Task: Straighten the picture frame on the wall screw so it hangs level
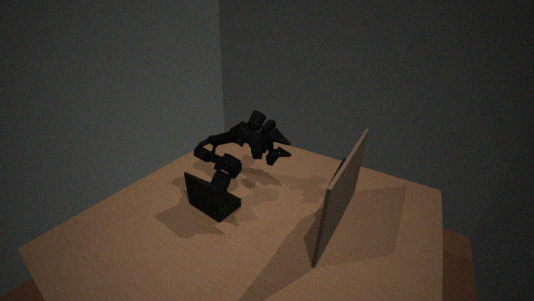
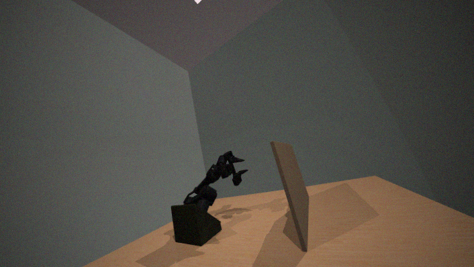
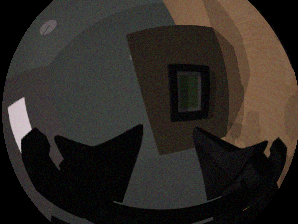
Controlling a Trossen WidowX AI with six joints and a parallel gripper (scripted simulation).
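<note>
The picture frame lies 200 mm ahead of my gripper tip, 30 mm to the left of it and 90 mm below it. Round my gripper tip: wall panel (210 mm ahead, 30 mm to the left, 100 mm below).
</note>
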